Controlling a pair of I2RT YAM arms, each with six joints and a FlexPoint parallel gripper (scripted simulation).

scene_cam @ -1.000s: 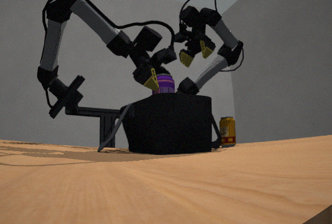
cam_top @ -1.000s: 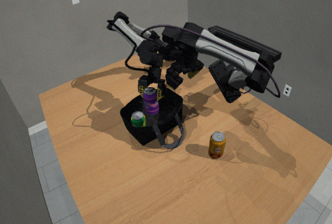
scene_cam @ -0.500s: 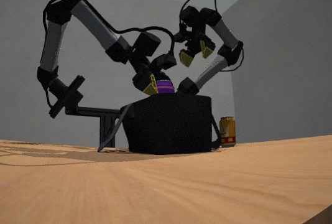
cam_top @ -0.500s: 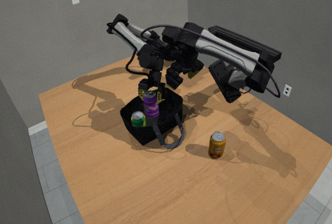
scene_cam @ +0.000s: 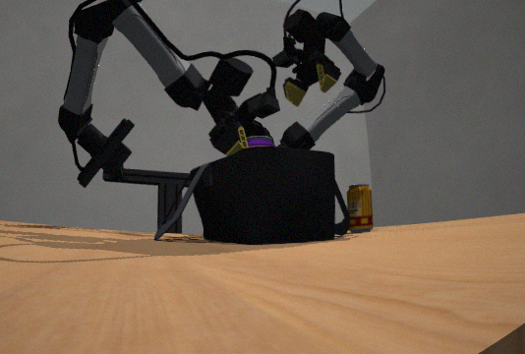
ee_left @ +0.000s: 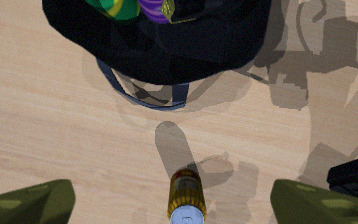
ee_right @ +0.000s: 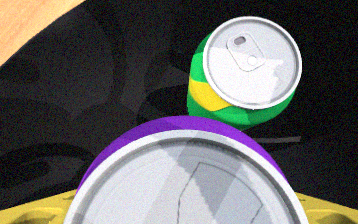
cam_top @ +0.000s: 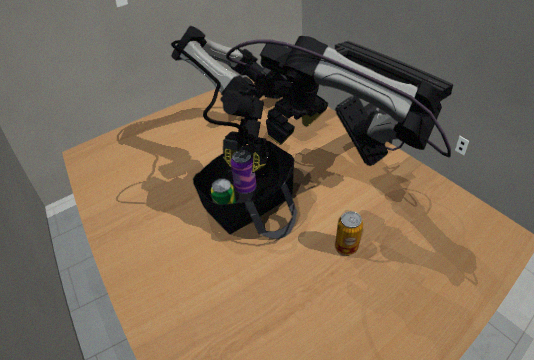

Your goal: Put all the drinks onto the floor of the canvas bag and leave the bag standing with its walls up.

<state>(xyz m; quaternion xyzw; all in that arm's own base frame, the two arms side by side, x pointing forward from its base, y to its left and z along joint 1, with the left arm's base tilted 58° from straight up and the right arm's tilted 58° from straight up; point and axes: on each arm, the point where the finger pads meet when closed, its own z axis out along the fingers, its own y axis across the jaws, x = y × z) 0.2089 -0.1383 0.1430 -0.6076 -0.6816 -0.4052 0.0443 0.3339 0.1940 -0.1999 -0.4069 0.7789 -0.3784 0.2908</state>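
Observation:
Right now the green can is 80 mm ahead of my right hand and 80 mm below it. The rest, counted from my right hand: orange can 90 mm behind, 330 mm to the left, 80 mm below; then purple can 20 mm below.

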